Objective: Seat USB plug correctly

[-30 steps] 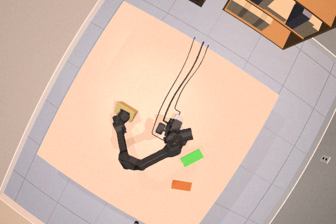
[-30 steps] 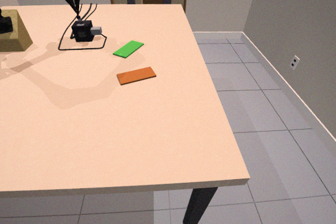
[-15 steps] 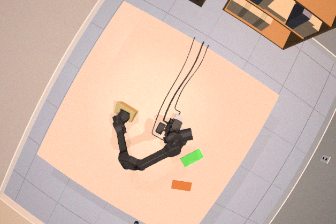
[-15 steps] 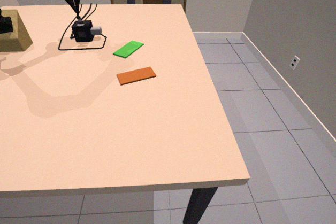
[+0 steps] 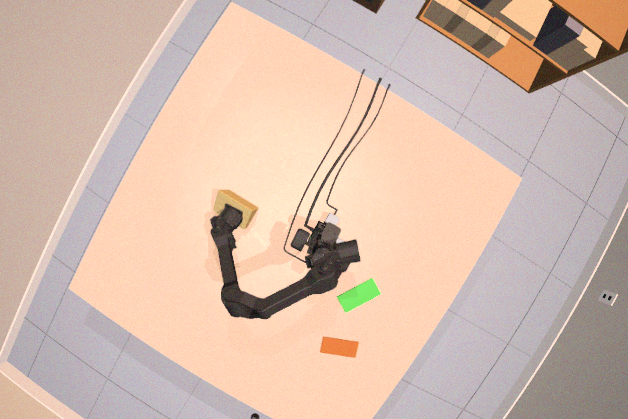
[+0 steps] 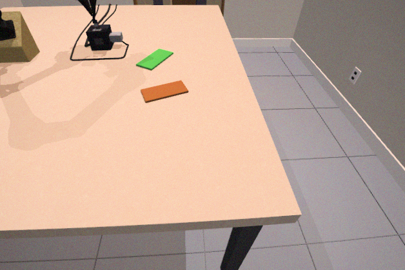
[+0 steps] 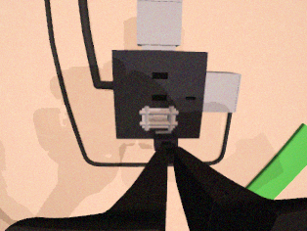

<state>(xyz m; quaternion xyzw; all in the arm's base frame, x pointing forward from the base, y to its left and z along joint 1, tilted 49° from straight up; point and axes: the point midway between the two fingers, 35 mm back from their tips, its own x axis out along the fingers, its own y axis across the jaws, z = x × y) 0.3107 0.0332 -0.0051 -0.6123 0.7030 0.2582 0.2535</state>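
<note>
The USB socket lies 6 cm below my gripper tip. The rest, counted from my gripper tip: USB plug (2 cm below); green card (21 cm ahead, 13 cm to the right, 13 cm below); orange card (34 cm to the right, 23 cm ahead, 13 cm below).
</note>
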